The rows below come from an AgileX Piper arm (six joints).
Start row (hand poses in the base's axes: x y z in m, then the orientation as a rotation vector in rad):
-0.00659, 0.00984, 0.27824, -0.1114, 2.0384, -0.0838
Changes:
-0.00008, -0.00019, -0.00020, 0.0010, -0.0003, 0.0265
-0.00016, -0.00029, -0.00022, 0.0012, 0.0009, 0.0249
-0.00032, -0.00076, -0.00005, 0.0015, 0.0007, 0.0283
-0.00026, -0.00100, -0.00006, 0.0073, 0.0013, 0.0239
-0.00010, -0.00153, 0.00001, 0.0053, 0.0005, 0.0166
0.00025, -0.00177, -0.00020, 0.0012, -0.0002, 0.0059
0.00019, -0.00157, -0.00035, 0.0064, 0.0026, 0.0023
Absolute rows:
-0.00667, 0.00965, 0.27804, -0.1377, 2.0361, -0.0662
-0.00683, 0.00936, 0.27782, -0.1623, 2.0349, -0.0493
-0.00715, 0.00860, 0.27777, -0.1902, 2.0329, -0.0300
-0.00741, 0.00760, 0.27771, -0.2099, 2.0315, -0.0075
-0.00751, 0.00607, 0.27772, -0.2234, 2.0300, 0.0083
-0.00726, 0.00430, 0.27752, -0.2286, 2.0291, 0.0132
-0.00707, 0.00273, 0.27717, -0.2270, 2.0311, 0.0214

